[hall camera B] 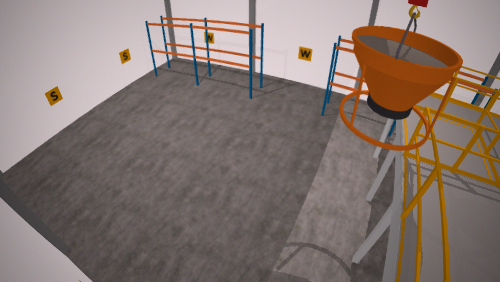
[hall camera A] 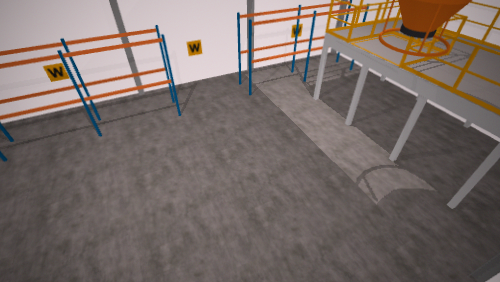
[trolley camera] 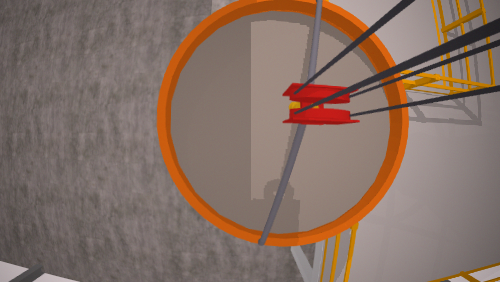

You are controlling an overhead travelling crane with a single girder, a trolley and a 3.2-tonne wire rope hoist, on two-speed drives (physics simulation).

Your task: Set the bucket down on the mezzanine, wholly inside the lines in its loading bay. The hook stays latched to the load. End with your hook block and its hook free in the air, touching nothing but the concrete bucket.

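Observation:
The orange concrete bucket (hall camera A: 432,15) (hall camera B: 400,82) (trolley camera: 210,125) hangs in the air from the hook (hall camera B: 414,11), with its round base ring below a dark outlet. The red hook block (hall camera B: 418,2) (trolley camera: 320,117) is above the bucket, and the grey bail runs up to the hook, which is latched on it. The grey mezzanine (hall camera A: 380,62) (hall camera B: 465,220) (trolley camera: 425,185) stands on pale columns. In the trolley view the bucket overlaps the mezzanine's edge, with hall floor to its left and deck to its right. The loading bay's lines cannot be made out.
Yellow railings (hall camera A: 467,65) (hall camera B: 420,193) (trolley camera: 462,20) line the mezzanine; in hall camera B they stand close beside the bucket's base ring. Blue and orange racks (hall camera A: 80,93) (hall camera B: 251,65) stand by the wall marked W. Wire ropes slant to the upper right in the trolley view.

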